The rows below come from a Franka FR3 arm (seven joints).
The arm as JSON. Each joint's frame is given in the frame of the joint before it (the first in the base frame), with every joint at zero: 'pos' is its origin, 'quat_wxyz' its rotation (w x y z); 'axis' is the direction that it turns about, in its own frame. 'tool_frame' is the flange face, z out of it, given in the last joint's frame.
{
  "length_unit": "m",
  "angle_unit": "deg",
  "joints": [
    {
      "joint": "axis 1",
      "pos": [
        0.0,
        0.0,
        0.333
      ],
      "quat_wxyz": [
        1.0,
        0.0,
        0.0,
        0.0
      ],
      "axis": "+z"
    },
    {
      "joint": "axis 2",
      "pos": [
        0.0,
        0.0,
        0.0
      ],
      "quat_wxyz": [
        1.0,
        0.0,
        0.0,
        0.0
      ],
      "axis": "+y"
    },
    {
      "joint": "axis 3",
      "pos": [
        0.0,
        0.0,
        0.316
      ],
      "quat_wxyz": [
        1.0,
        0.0,
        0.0,
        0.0
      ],
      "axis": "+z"
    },
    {
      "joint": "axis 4",
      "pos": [
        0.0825,
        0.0,
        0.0
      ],
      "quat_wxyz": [
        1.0,
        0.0,
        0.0,
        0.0
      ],
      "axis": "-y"
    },
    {
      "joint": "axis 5",
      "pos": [
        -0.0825,
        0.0,
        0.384
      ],
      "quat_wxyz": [
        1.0,
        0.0,
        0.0,
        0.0
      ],
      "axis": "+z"
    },
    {
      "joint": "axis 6",
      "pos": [
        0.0,
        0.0,
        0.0
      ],
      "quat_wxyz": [
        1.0,
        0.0,
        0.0,
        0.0
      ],
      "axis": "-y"
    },
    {
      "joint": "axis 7",
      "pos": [
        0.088,
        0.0,
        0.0
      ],
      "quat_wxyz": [
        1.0,
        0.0,
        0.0,
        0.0
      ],
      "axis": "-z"
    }
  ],
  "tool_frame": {
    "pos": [
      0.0,
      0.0,
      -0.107
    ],
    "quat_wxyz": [
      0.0,
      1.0,
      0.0,
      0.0
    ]
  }
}
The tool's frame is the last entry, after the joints.
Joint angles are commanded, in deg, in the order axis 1, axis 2, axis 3, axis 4, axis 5, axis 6, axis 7. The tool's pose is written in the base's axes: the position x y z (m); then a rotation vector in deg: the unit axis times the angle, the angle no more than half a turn. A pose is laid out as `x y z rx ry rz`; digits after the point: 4 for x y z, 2 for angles.
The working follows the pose.
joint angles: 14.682, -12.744, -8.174, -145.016, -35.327, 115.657, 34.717
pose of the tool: 0.4125 0.0143 0.3405 148.27 -9.61 -6.72
Where each joint sits with the arm in this pose, in the base's axes (m; each line is computed from the numbers above, not from the rounded line before):
axis 1: 0.0000 0.0000 0.3330
axis 2: 0.0000 0.0000 0.3330
axis 3: -0.0674 -0.0177 0.6412
axis 4: 0.0126 -0.0088 0.6592
axis 5: 0.3488 0.0370 0.4613
axis 6: 0.3488 0.0370 0.4613
axis 7: 0.4251 0.0691 0.4315
the tool: 0.4125 0.0143 0.3405

